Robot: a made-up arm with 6 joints. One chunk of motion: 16 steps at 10 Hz.
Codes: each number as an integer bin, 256 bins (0 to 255) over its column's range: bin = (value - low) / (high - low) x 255, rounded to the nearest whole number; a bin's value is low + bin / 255 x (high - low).
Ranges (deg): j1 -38.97..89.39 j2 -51..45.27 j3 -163.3..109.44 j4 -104.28..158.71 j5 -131.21..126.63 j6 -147.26..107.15
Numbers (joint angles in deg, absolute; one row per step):
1: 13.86 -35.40 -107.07 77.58 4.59 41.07
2: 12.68 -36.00 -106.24 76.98 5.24 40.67
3: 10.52 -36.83 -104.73 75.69 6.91 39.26
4: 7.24 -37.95 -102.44 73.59 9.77 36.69
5: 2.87 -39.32 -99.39 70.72 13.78 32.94
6: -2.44 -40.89 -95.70 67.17 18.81 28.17
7: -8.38 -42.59 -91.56 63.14 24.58 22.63
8: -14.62 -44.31 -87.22 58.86 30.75 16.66
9: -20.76 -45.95 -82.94 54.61 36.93 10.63
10: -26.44 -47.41 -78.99 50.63 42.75 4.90
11: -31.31 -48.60 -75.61 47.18 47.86 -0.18
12: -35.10 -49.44 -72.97 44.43 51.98 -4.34
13: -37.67 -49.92 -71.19 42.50 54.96 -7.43
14: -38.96 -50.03 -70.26 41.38 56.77 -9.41
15: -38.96 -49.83 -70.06 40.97 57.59 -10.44
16: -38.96 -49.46 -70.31 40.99 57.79 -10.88
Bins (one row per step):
1: 105 41 53 176 134 189
2: 103 40 53 176 135 188
3: 98 38 55 175 137 187
4: 92 35 57 172 139 184
5: 83 31 60 170 143 181
6: 73 27 63 166 148 176
7: 61 22 67 162 154 170
8: 48 18 71 158 160 164
9: 36 13 75 154 166 158
10: 25 10 79 150 172 153
11: 15 6 82 147 177 147
12: 8 4 84 144 181 143
13: 3 3 86 142 184 140
14: 0 3 87 141 186 138
15: 0 3 87 141 187 137
16: 0 4 87 141 187 137

